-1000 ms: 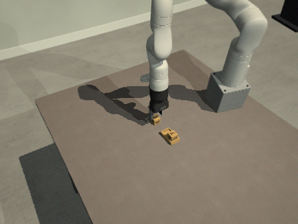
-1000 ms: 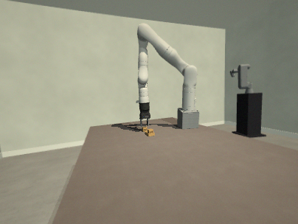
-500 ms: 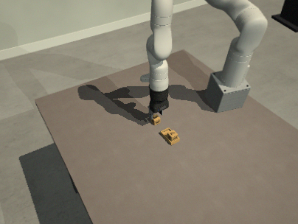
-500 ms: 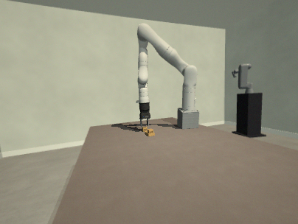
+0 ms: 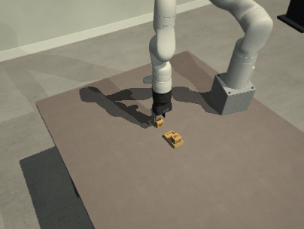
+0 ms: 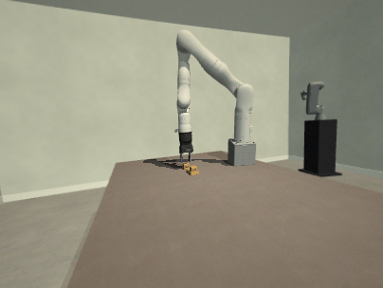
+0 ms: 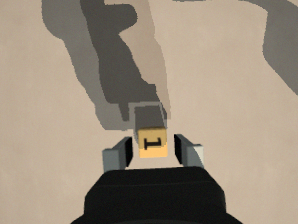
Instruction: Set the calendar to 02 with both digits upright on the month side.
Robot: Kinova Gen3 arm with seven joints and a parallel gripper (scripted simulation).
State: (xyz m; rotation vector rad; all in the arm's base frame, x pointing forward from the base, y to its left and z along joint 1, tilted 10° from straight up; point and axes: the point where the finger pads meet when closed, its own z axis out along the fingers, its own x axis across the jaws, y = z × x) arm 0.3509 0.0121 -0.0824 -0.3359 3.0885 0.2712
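Now: the orange cube 40 mm below my hand. Also, from my hand: tray: 110 mm to the left, 50 mm below, 20 mm behind.
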